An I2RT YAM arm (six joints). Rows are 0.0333 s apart.
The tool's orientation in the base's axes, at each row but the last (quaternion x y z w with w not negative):
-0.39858, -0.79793, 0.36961, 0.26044
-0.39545, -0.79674, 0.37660, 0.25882
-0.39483, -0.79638, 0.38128, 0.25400
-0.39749, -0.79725, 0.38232, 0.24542
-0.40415, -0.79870, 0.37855, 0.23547
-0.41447, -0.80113, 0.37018, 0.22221
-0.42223, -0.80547, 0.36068, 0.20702
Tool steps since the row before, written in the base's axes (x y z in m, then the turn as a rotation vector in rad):
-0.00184, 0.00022, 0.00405, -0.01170, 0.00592, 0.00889
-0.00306, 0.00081, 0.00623, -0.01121, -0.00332, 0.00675
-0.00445, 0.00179, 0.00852, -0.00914, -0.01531, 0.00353
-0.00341, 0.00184, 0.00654, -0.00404, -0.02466, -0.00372
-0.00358, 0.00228, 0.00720, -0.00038, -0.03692, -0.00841
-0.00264, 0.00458, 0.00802, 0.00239, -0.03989, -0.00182
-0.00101, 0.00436, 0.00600, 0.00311, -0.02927, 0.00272
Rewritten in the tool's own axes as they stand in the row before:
0.00168, -0.00396, -0.00117, 0.01238, -0.00986, 0.00079
0.00308, -0.00602, -0.00177, 0.00424, -0.01165, 0.00534
0.00484, -0.00811, -0.00253, -0.00712, -0.01291, 0.01063
0.00400, -0.00606, -0.00223, -0.01831, -0.00847, 0.01521
0.00440, -0.00652, -0.00284, -0.03079, -0.00777, 0.02062
0.00566, -0.00580, -0.00515, -0.03448, -0.01264, 0.01587
0.00435, -0.00340, -0.00505, -0.02594, -0.01162, 0.00813

